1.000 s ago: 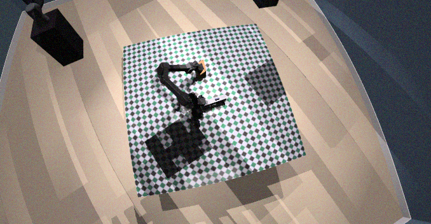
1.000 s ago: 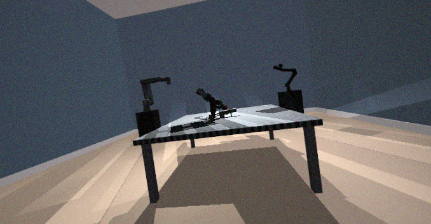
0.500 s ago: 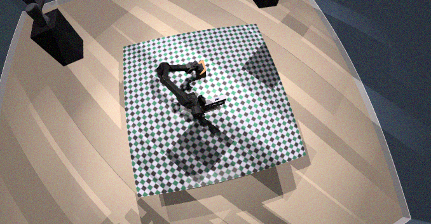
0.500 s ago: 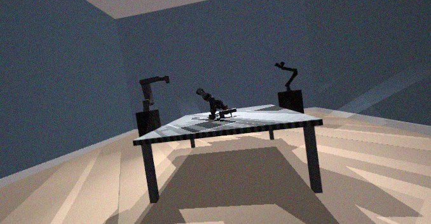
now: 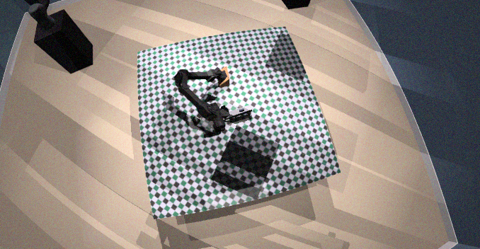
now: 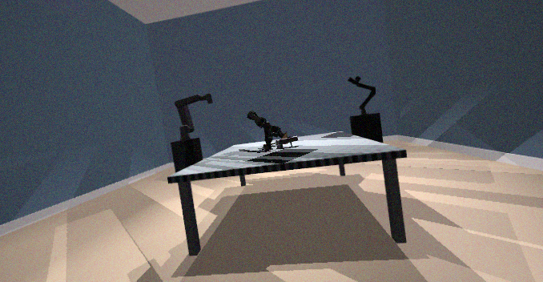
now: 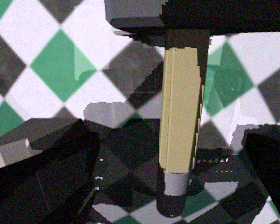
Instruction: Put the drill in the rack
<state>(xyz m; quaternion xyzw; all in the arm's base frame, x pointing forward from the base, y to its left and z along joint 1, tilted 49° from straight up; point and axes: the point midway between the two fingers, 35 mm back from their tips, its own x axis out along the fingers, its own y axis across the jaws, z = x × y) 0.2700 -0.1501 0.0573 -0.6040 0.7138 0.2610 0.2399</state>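
My gripper tip is now 80 mm past the grey block, 20 mm to the left of it and 10 mm below it. Also, from my gripper tip: grey fixture 140 mm to the left, 40 mm above.
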